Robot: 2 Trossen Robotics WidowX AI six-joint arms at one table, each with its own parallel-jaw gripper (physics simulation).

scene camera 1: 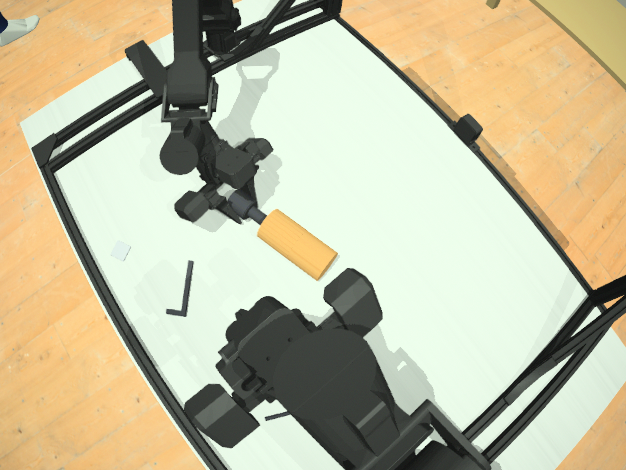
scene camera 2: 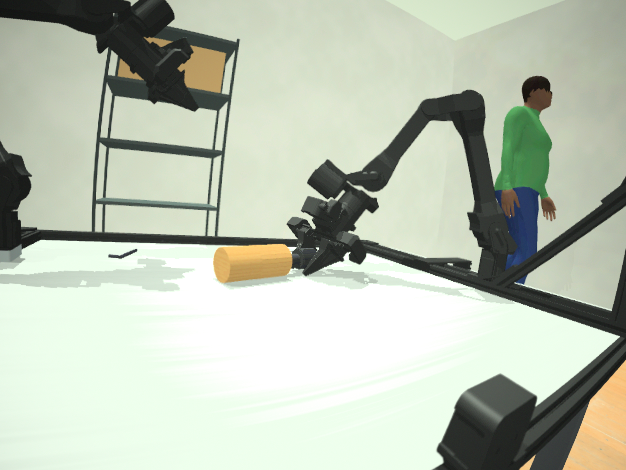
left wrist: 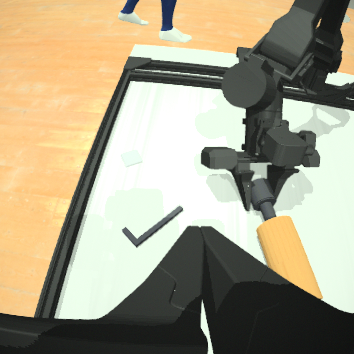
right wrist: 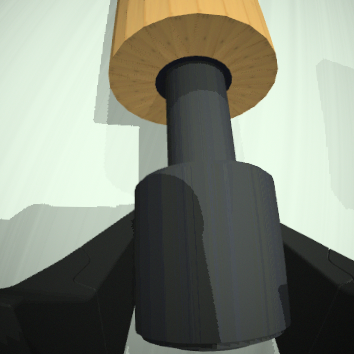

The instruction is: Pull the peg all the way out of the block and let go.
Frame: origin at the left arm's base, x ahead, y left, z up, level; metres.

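Seen in the pictures: left gripper, fingertip midpoint: (scene camera 1: pixel 239 313) (scene camera 2: pixel 197 109) (left wrist: pixel 197 237); right gripper, fingertip midpoint: (scene camera 1: pixel 248 215) (scene camera 2: pixel 297 271) (left wrist: pixel 257 209) (right wrist: pixel 196 222); right arm's base at its link origin: (scene camera 1: pixel 220 44) (scene camera 2: pixel 490 277) (left wrist: pixel 309 83).
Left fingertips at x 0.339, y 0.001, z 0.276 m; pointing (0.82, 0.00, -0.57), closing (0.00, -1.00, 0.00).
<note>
Pixels of each thing's top centre, then the offset from my left fingertips to it. "*": a spot on its surface instead.
- wooden block at its top centre: (left wrist: pixel 295 255) (scene camera 1: pixel 297 238) (scene camera 2: pixel 254 245) 0.085 m ahead, 0.160 m right, 0.239 m down
- dark peg at its top centre: (right wrist: pixel 210 76) (left wrist: pixel 274 210) (scene camera 1: pixel 260 213) (scene camera 2: pixel 288 249) 0.157 m ahead, 0.145 m right, 0.248 m down
- dark L-shaped bar at its top centre: (left wrist: pixel 152 218) (scene camera 1: pixel 179 286) 0.161 m ahead, 0.031 m left, 0.287 m down
- small pale square at a spot on its surface: (scene camera 1: pixel 120 250) (left wrist: pixel 131 157) * 0.285 m ahead, 0.079 m left, 0.292 m down
- black frame at a spot on its surface: (left wrist: pixel 80 200) (scene camera 1: pixel 120 318) * 0.179 m ahead, 0.145 m left, 0.276 m down
- camera housing at a spot on its surface: (scene camera 2: pixel 487 414) (scene camera 1: pixel 481 129) * 0.025 m ahead, 0.584 m right, 0.244 m down
The wooden block (scene camera 1: pixel 297 244) (scene camera 2: pixel 252 263) (left wrist: pixel 289 255) (right wrist: pixel 195 35) is an orange cylinder lying on its side on the white table. The dark peg (scene camera 1: pixel 256 215) (left wrist: pixel 268 209) (right wrist: pixel 202 125) has a thick head and a thinner shaft, which enters the hole in the block's end. My right gripper (scene camera 1: pixel 246 213) (left wrist: pixel 257 209) is shut on the peg's head, with a finger on each side. My left gripper (scene camera 2: pixel 196 108) (left wrist: pixel 197 237) is shut and empty, high above the table; in scene camera 1 its fingertips are hidden under its own arm.
A dark L-shaped bar (scene camera 1: pixel 187 288) (scene camera 2: pixel 122 253) (left wrist: pixel 155 227) and a small pale square (scene camera 1: pixel 120 250) (left wrist: pixel 131 158) lie on the table. A black frame (scene camera 1: pixel 123 323) (left wrist: pixel 80 200) runs along the table edges. A camera housing (scene camera 1: pixel 468 129) (scene camera 2: pixel 487 414) sits on one side rail.
</note>
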